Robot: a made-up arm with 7 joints. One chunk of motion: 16 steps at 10 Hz.
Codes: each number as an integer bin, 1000 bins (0 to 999) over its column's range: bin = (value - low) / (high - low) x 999, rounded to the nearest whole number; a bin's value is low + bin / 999 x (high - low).
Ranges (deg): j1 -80.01..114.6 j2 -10..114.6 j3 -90.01..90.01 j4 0..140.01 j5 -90.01..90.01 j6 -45.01..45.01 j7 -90.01..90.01
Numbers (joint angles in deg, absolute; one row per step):
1: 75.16 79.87 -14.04 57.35 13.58 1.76 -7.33
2: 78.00 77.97 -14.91 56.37 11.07 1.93 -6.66
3: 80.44 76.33 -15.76 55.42 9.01 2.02 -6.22
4: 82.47 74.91 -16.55 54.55 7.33 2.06 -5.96
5: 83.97 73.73 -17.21 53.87 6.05 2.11 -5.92
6: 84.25 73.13 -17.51 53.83 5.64 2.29 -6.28
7: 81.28 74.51 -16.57 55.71 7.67 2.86 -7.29
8: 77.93 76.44 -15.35 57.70 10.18 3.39 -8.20
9: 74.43 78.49 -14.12 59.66 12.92 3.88 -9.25
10: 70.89 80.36 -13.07 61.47 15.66 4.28 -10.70
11: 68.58 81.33 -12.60 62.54 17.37 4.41 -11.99
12: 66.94 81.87 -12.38 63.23 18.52 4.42 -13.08
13: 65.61 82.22 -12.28 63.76 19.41 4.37 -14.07
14: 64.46 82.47 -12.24 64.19 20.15 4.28 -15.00
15: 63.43 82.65 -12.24 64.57 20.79 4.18 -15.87
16: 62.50 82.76 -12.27 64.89 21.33 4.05 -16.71
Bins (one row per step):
1: 797 721 422 409 575 519 459
2: 811 705 417 402 561 521 463
3: 824 692 412 395 549 522 465
4: 834 681 408 389 540 522 466
5: 842 671 404 384 533 523 467
6: 843 667 402 384 531 525 465
7: 828 678 408 398 542 531 459
8: 811 693 414 412 556 537 454
9: 793 709 421 426 571 543 448
10: 775 724 427 439 586 547 440
11: 763 732 430 446 596 548 433
12: 754 737 431 451 602 549 427
13: 748 739 431 455 607 548 421
14: 742 741 432 458 611 547 416
15: 736 743 432 461 615 546 411
16: 732 744 431 463 618 544 407

